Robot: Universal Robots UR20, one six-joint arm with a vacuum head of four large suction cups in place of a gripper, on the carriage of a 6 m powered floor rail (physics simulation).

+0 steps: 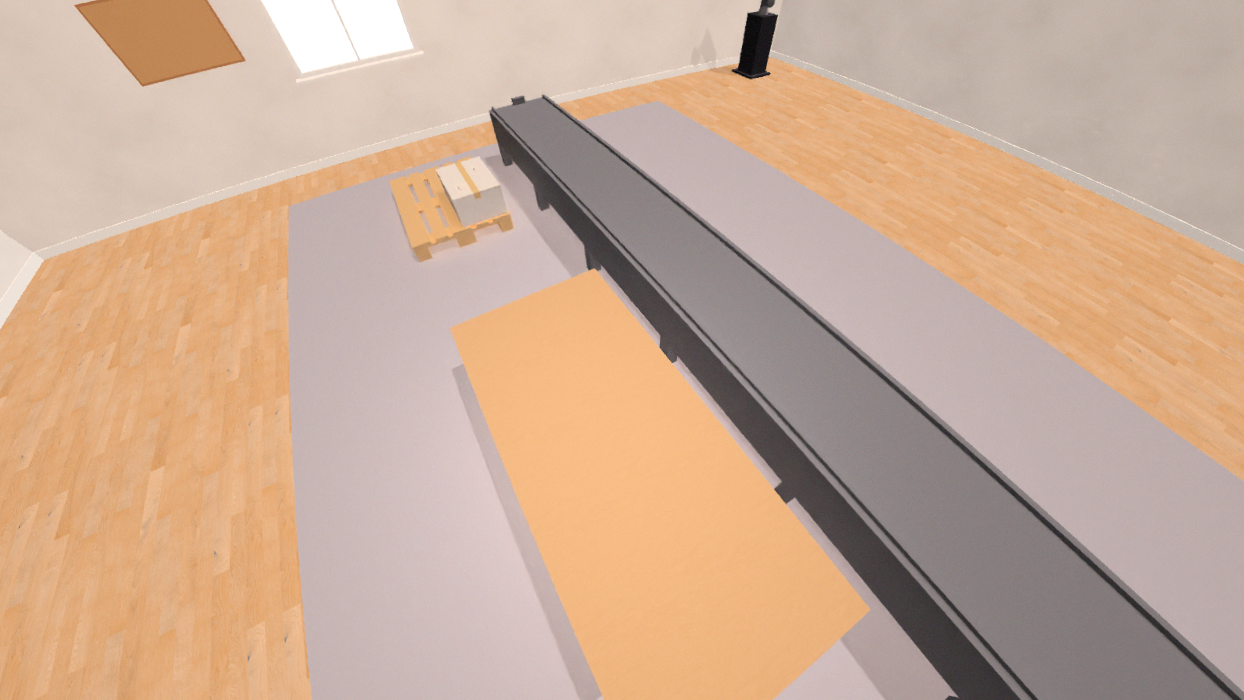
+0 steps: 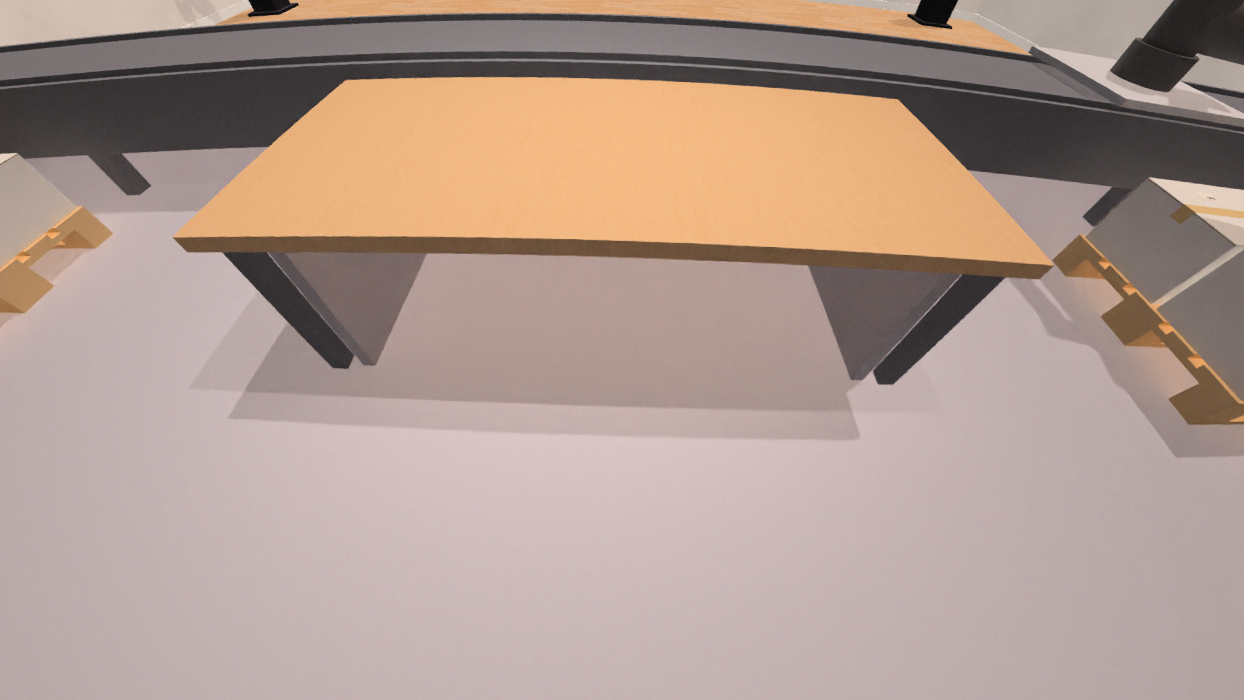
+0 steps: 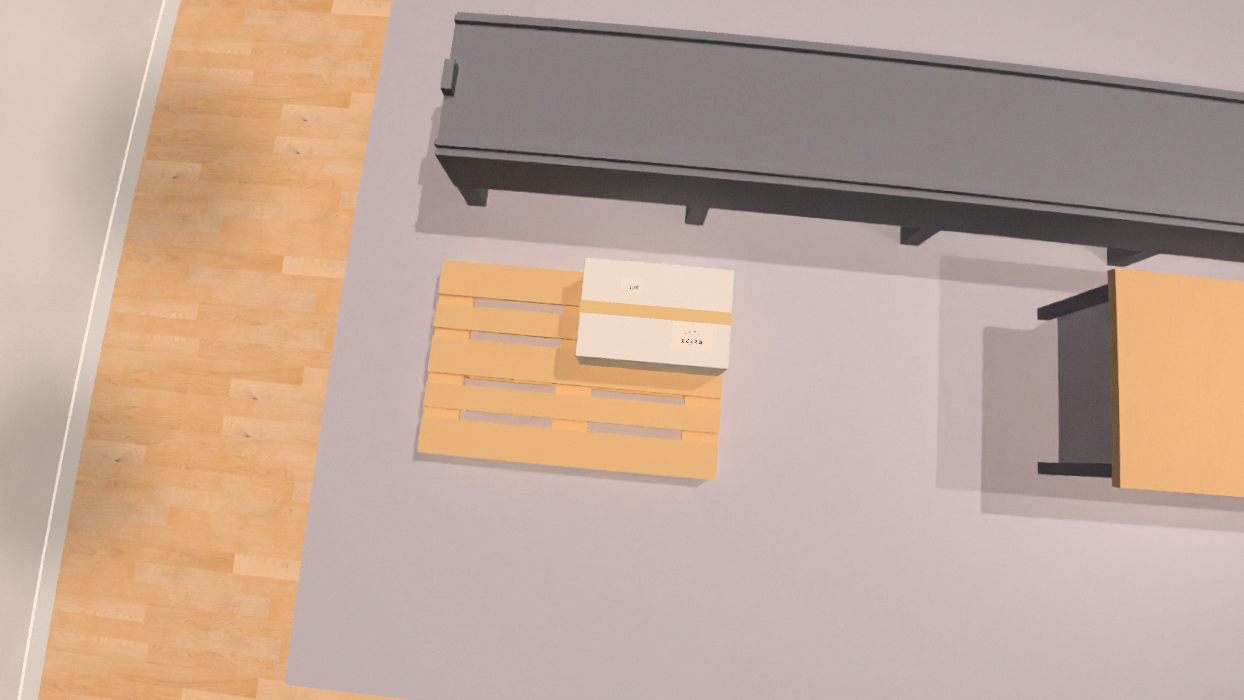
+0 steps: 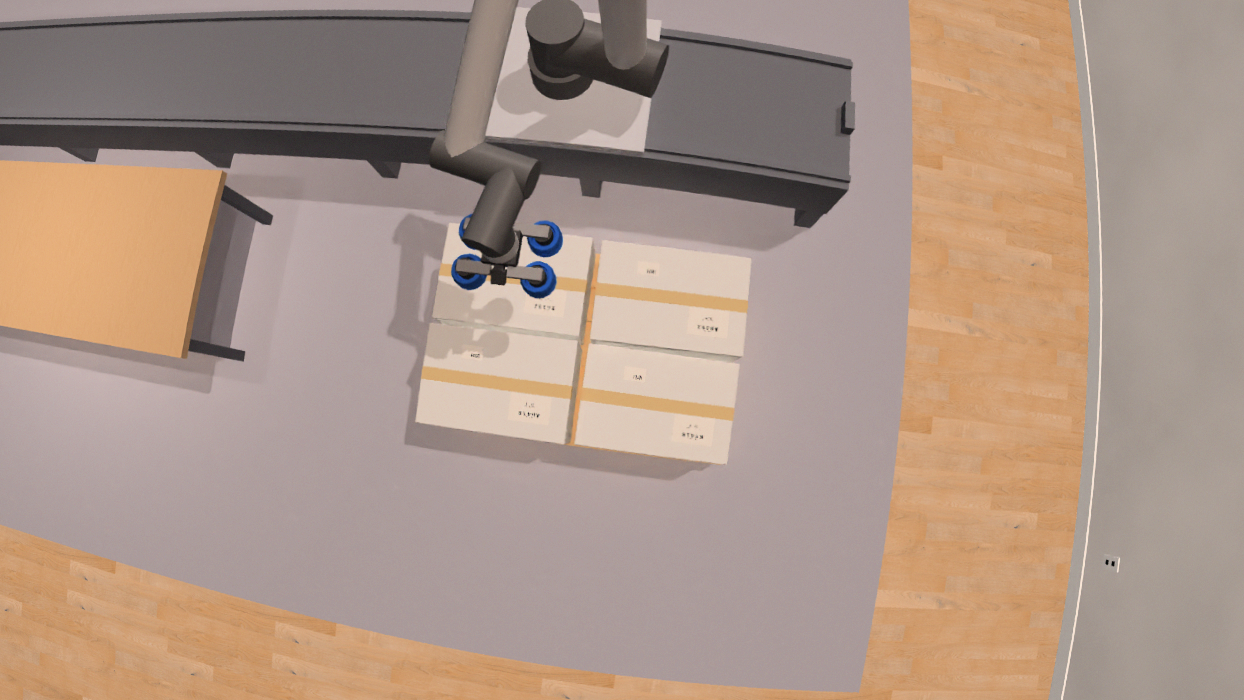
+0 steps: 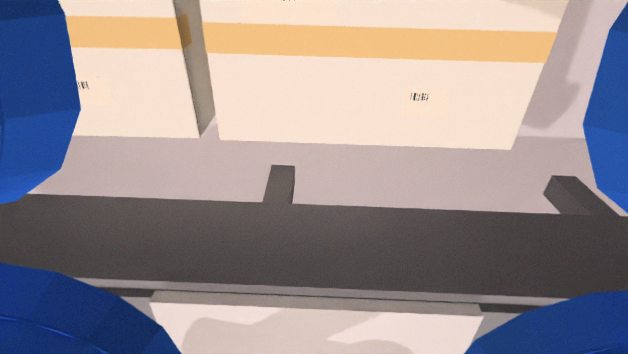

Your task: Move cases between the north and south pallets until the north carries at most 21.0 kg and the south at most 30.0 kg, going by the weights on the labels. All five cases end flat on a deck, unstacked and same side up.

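Where they show: hand, tool point: [image 5: 322, 250]; arm's base, link origin: [image 2: 1139, 80] [image 4: 563, 73].
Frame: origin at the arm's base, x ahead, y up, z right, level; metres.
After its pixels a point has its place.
My suction head [image 4: 506, 254] {x 0.849, y 0.370, z -0.002 m} hangs above the rail-side, table-side case [image 4: 565, 261] {x 0.717, y -0.147, z -0.111 m} [image 5: 370, 110] {x 0.685, y -0.148, z 0.087 m} [image 2: 1148, 239] {x 0.796, y -0.289, z 0.366 m} on the south pallet [image 4: 583, 356] {x 1.034, y -0.427, z -0.208 m} [image 2: 1130, 317] {x 0.997, y -0.494, z 0.380 m}. Its four blue cups are apart from the case and hold nothing. Three other white taped cases lie flat there: one rail-side at the far end [image 4: 674, 317] {x 0.876, y -0.140, z -0.540 m} [image 5: 135, 110] {x 0.672, y -0.140, z -0.346 m}, one at the outer side nearer the table [image 4: 487, 409] {x 1.303, y -0.132, z 0.093 m} [image 2: 1217, 304] {x 1.111, y -0.293, z 0.366 m}, and one at the outer far corner [image 4: 643, 426] {x 1.285, y -0.176, z -0.479 m}. One case [image 3: 626, 339] {x 0.910, y -0.177, z 4.979 m} [image 1: 478, 206] {x 0.817, y -0.291, z 4.595 m} [image 2: 21, 195] {x 0.721, y -0.289, z 4.595 m} lies flat on the north pallet [image 3: 565, 452] {x 1.345, y -0.426, z 5.182 m} [image 2: 26, 287] {x 0.992, y -0.513, z 4.577 m}, at its rail-side, table-side corner. Weights are unreadable.
A wooden table [image 1: 643, 470] {x 0.861, y -0.040, z 2.135 m} [image 2: 608, 165] {x 1.034, y -0.040, z 2.325 m} [image 3: 1183, 383] {x 0.909, y -0.040, z 2.948 m} [image 4: 95, 252] {x 0.909, y -0.040, z 2.000 m} stands between the pallets. The long dark rail [image 1: 739, 296] [image 3: 826, 113] [image 4: 260, 74] runs beside them. The arm's pale carriage [image 4: 622, 121] {x 0.185, y 0.000, z -0.256 m} [image 2: 1087, 74] {x 0.050, y 0.000, z 0.325 m} [image 5: 425, 330] {x 0.243, y 0.000, z 0.242 m} is at the south end.
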